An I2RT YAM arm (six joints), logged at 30 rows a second.
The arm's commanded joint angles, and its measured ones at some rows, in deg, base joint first. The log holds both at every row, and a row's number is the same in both.
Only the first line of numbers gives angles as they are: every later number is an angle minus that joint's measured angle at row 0.
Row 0, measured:
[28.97 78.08 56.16 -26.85 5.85 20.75]
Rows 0 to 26, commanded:
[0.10 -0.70 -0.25 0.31 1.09 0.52]
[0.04 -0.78 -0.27 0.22 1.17 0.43]
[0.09 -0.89 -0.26 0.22 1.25 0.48]
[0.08 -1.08 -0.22 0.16 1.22 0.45]
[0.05 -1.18 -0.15 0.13 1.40 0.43]
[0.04 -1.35 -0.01 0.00 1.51 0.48]
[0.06 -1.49 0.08 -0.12 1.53 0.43]
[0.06 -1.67 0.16 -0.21 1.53 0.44]
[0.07 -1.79 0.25 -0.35 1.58 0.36]
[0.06 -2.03 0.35 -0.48 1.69 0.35]
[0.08 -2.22 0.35 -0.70 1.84 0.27]
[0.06 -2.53 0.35 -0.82 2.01 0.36]
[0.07 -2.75 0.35 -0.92 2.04 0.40]
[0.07 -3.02 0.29 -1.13 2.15 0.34]
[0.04 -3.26 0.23 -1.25 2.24 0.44]
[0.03 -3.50 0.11 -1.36 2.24 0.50]
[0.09 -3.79 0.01 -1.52 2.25 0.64]
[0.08 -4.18 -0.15 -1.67 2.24 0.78]
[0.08 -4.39 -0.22 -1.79 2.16 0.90]
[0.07 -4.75 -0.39 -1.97 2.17 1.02]
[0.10 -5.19 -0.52 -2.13 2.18 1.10]
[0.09 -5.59 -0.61 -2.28 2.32 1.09]
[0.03 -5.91 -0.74 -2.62 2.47 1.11]
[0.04 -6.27 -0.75 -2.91 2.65 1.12]
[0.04 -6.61 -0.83 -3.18 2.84 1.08]
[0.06 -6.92 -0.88 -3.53 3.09 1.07]
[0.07 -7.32 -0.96 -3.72 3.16 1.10]
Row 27, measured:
[0.00 -6.42 -0.74 -3.00 2.16 0.24]
